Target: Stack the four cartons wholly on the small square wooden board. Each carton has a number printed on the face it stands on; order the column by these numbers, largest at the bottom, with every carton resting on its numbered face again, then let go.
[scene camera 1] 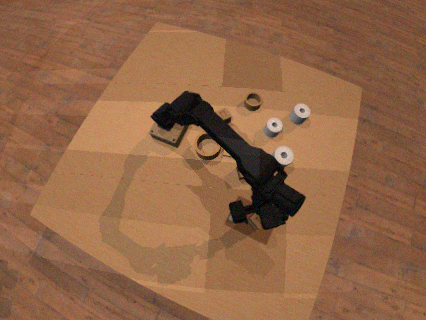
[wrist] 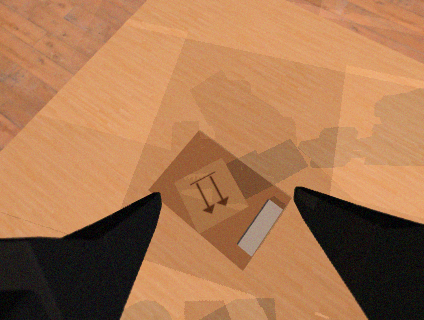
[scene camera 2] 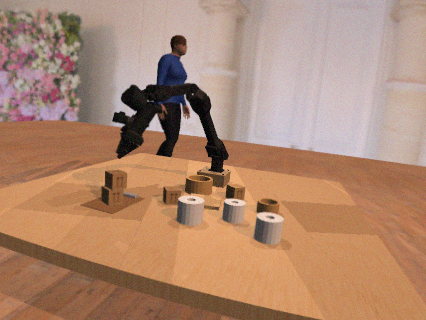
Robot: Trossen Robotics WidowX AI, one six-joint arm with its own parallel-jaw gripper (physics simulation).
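Places are measured from the arm's base along level axes (x ahead, y left, z up), in centimetres.
Pixels of known places: gripper, fingertip midpoint: [scene camera 1: 260, 219] [wrist: 227, 195] [scene camera 2: 117, 155]; arm's base at its link origin: [scene camera 1: 166, 122] [scene camera 2: 216, 170].
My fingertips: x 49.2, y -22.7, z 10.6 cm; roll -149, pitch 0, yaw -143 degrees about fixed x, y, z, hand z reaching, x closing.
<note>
For each thing: its top centre in the pictures, then the offset to it from my fingertips. "*": a spot on its surface instead.
- square board at its top centre: [wrist: 219, 194] [scene camera 2: 114, 198] [scene camera 1: 252, 220] dx +0.5, dy -0.3, dz -15.1 cm
- upper carton at its top centre: [wrist: 210, 193] [scene camera 2: 116, 171] [scene camera 1: 260, 219] dx +1.2, dy +0.5, dz -5.3 cm
- lower carton at its top centre: [scene camera 2: 112, 187] dx +1.8, dy -0.3, dz -10.7 cm
- third carton at its top centre: [scene camera 2: 172, 188] dx -10.1, dy +16.7, dz -10.9 cm
- fourth carton at its top centre: [scene camera 2: 236, 185] [scene camera 1: 223, 114] dx -28.1, dy +36.5, dz -10.9 cm
- light grey bar at a spot on its surface: [wrist: 261, 227] [scene camera 2: 127, 193] * dx -7.3, dy +0.1, dz -15.1 cm
- large ring at its top centre: [scene camera 2: 199, 178] [scene camera 1: 207, 143] dx -28.6, dy +20.8, dz -10.4 cm
- small ring at its top centre: [scene camera 2: 268, 201] [scene camera 1: 253, 99] dx -18.4, dy +50.6, dz -12.1 cm
- thin flat piece at a spot on its surface: [scene camera 2: 213, 204] * dx -13.0, dy +31.7, dz -15.1 cm
In scene camera 2, two cartons stand stacked on the square board [scene camera 1: 263, 237] [scene camera 2: 120, 206] [wrist: 200, 145]. The upper carton [scene camera 2: 115, 179] [wrist: 211, 195] sits slightly off-centre on the lower carton [scene camera 2: 111, 195]; two arrows show on its top. A third carton [scene camera 2: 172, 195] stands beside the large ring. A fourth carton [scene camera 1: 224, 115] [scene camera 2: 235, 191] stands near the arm base. Printed numbers are not visible. My gripper [scene camera 2: 121, 153] [wrist: 227, 195] is open and empty, above the stack and apart from it; the arm hides much of the stack in scene camera 1.
A light grey bar [scene camera 2: 131, 195] [wrist: 261, 227] lies at the board's edge. A large ring [scene camera 2: 199, 187] and a small ring [scene camera 2: 267, 207] stand on the table. Three white rolls [scene camera 2: 190, 211] [scene camera 2: 234, 211] [scene camera 2: 268, 229] stand nearby. A thin flat piece [scene camera 2: 213, 204] lies among them. A person [scene camera 2: 171, 72] stands behind.
</note>
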